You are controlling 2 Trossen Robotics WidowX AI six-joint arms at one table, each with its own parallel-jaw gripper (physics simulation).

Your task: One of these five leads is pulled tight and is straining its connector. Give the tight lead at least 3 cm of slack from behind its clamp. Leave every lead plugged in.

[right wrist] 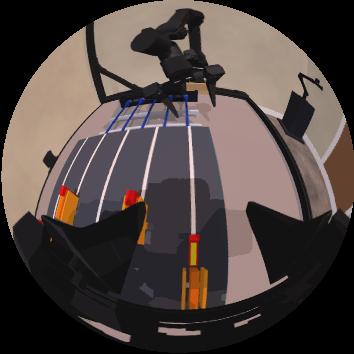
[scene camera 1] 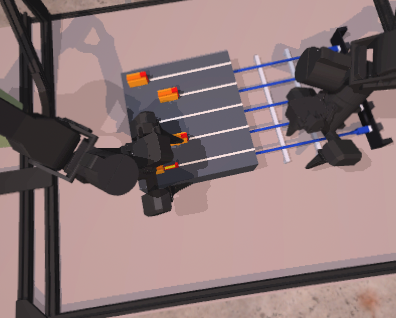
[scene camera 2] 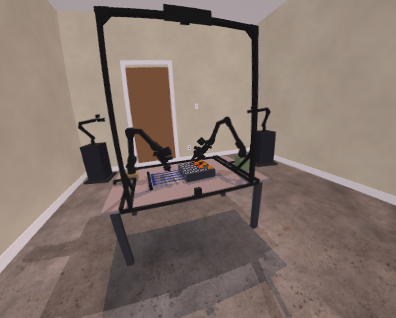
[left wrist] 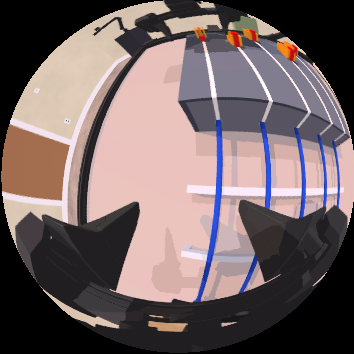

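Where they show: left gripper, fingertip midpoint: [right wrist: 195,111] [scene camera 1: 297,151] [left wrist: 190,206]; right gripper, fingertip midpoint: [right wrist: 198,207] [scene camera 1: 186,162] [scene camera 2: 193,160] [left wrist: 198,34]; left arm's base at its link origin: [right wrist: 196,80] [scene camera 2: 131,172]; right arm's base at its link origin: [scene camera 2: 242,156].
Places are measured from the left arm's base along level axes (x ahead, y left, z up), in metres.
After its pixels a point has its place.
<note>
The board [scene camera 1: 210,160] @(y -0.044, x 0.516, z 0.014 m) [left wrist: 225,80] @(y -0.062, x 0.444, z 0.014 m) carries white lead sections with orange clamps. The bottom lead in scene camera 1 has a clamp [scene camera 1: 160,170] @(y -0.038, x 0.620, z 0.035 m) [right wrist: 194,290] @(y -0.046, x 0.633, z 0.038 m) whose side pieces stand apart, with a yellow strip [right wrist: 194,254] @(y -0.045, x 0.603, z 0.016 m) between it and the red cap [right wrist: 194,238] @(y -0.046, x 0.588, z 0.027 m). My right gripper [scene camera 1: 188,164] @(y -0.044, x 0.564, z 0.037 m) [right wrist: 198,207] @(y -0.044, x 0.564, z 0.037 m) is open, its fingers on either side of this lead [right wrist: 192,175] @(y -0.047, x 0.519, z 0.014 m) and above it. My left gripper [scene camera 1: 299,151] @(y -0.030, x 0.329, z -0.005 m) [left wrist: 190,206] @(y -0.030, x 0.329, z -0.005 m) is open over the blue leads. The outermost blue lead [left wrist: 219,160] @(y -0.050, x 0.374, z -0.025 m) passes between its fingers in the picture. Which lead is tight I cannot tell.
Other clamps [scene camera 1: 137,79] @(y -0.249, x 0.636, z 0.037 m) [scene camera 1: 168,94] @(y -0.201, x 0.576, z 0.034 m) [right wrist: 68,207] @(y -0.195, x 0.578, z 0.028 m) stand on the board; the right arm hides one in scene camera 1. Two pale rails [scene camera 1: 261,75] @(y -0.238, x 0.350, z -0.032 m) [left wrist: 192,254] @(y -0.032, x 0.271, z -0.031 m) cross at the blue leads. Blue plugs [scene camera 1: 364,130] @(y -0.051, x 0.168, z -0.022 m) [right wrist: 186,97] @(y -0.050, x 0.178, z -0.026 m) sit at the dark socket strip [right wrist: 194,96] @(y -0.021, x 0.150, z -0.031 m).
</note>
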